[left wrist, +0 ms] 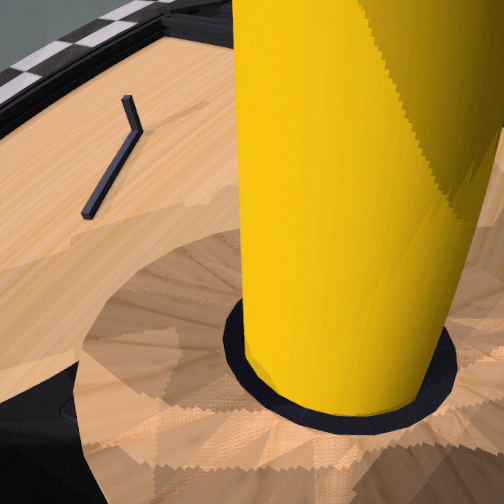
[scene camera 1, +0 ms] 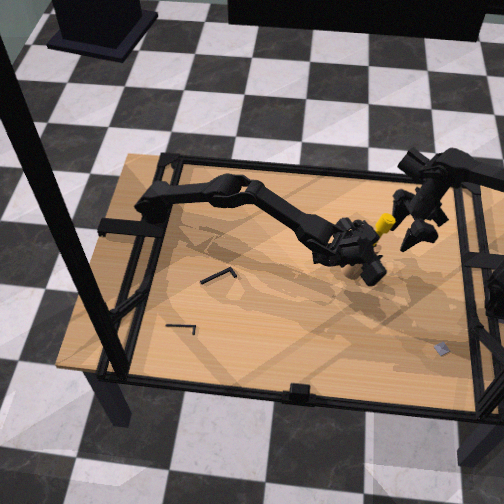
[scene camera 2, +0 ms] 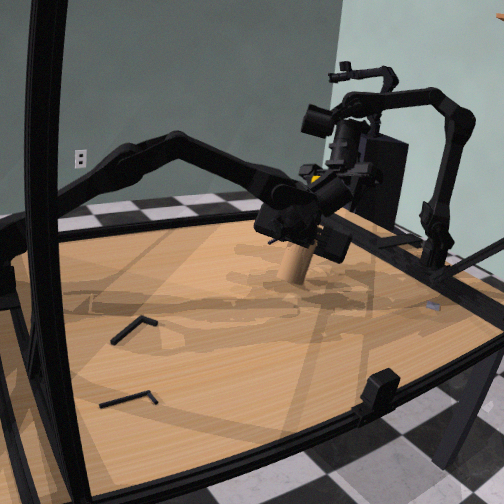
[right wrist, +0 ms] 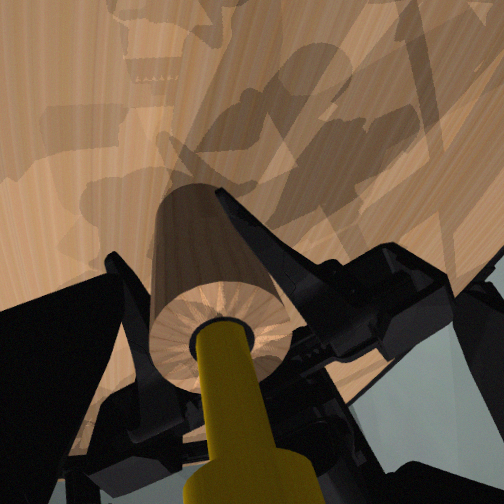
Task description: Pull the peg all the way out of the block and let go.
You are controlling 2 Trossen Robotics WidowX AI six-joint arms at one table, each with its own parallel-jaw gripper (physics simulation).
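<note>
A wooden cylinder block [scene camera 2: 296, 262] [left wrist: 175, 350] [right wrist: 200, 260] is held tilted, its lower end close to the table [scene camera 1: 300, 340]. A yellow peg [scene camera 1: 385, 223] [scene camera 2: 315, 178] [left wrist: 350, 200] [right wrist: 235, 390] sits in the block's dark hole and sticks out of the top end. My left gripper [scene camera 1: 360, 252] [scene camera 2: 300, 227] [right wrist: 167, 225] is shut on the block, one finger on each side. My right gripper [scene camera 1: 400, 235] is open just beside the peg's free end and does not hold it.
Two black L-shaped bars [scene camera 1: 218, 275] [scene camera 1: 182, 326] [scene camera 2: 132, 327] [scene camera 2: 127, 398] lie on the left half of the table; one also shows in the left wrist view [left wrist: 112, 165]. A small grey piece [scene camera 1: 442, 348] [scene camera 2: 433, 305] lies front right. A black frame [scene camera 1: 300, 392] rims the table.
</note>
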